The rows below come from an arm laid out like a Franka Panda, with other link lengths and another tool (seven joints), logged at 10 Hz.
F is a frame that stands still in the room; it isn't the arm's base.
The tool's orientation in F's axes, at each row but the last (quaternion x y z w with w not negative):
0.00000, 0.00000, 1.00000, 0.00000
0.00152, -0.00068, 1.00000, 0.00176
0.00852, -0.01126, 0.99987, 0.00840
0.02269, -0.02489, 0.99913, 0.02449
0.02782, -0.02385, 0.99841, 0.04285
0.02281, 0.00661, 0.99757, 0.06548
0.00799, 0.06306, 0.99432, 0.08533
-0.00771, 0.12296, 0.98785, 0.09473
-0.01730, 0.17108, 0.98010, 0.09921
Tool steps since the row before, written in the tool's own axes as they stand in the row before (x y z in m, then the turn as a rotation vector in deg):
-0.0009, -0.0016, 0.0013, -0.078, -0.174, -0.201
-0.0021, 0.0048, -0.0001, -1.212, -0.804, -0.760
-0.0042, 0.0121, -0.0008, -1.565, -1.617, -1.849
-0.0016, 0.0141, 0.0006, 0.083, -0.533, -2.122
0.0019, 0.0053, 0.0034, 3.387, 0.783, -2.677
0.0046, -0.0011, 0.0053, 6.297, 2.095, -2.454
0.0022, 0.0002, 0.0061, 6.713, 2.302, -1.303
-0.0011, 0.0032, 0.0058, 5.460, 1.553, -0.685
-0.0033, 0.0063, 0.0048, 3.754, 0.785, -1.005
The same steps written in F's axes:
0.0009, 0.0016, 0.0013, 0.078, 0.174, -0.201
0.0021, -0.0048, -0.0001, 1.213, 0.801, -0.763
0.0040, -0.0121, -0.0011, 1.561, 1.632, -1.839
0.0009, -0.0142, -0.0002, -0.150, 0.644, -2.087
-0.0022, -0.0053, 0.0033, -3.581, -0.360, -2.510
-0.0042, 0.0017, 0.0055, -6.623, -1.277, -2.136
-0.0020, 0.0009, 0.0061, -7.037, -1.266, -0.966
0.0005, -0.0018, 0.0064, -5.660, -0.634, -0.500
0.0020, -0.0048, 0.0068, -3.835, -0.356, -0.940

